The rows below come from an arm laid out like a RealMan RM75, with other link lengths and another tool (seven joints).
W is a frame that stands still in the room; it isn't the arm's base.
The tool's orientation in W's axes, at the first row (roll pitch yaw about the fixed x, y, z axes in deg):
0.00, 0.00, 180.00
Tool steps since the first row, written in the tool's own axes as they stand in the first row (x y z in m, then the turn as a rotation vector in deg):
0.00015, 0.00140, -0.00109, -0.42, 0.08, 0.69
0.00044, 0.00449, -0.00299, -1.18, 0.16, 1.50
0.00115, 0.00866, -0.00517, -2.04, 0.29, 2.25
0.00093, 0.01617, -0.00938, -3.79, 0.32, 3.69
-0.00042, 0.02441, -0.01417, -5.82, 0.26, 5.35
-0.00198, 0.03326, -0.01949, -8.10, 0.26, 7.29
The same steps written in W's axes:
-0.00015, -0.00140, -0.00109, 0.42, -0.08, 0.69
-0.00044, -0.00449, -0.00299, 1.18, -0.16, 1.50
-0.00115, -0.00866, -0.00517, 2.04, -0.29, 2.25
-0.00093, -0.01617, -0.00938, 3.79, -0.32, 3.69
0.00042, -0.02441, -0.01417, 5.82, -0.26, 5.35
0.00198, -0.03326, -0.01949, 8.10, -0.26, 7.29

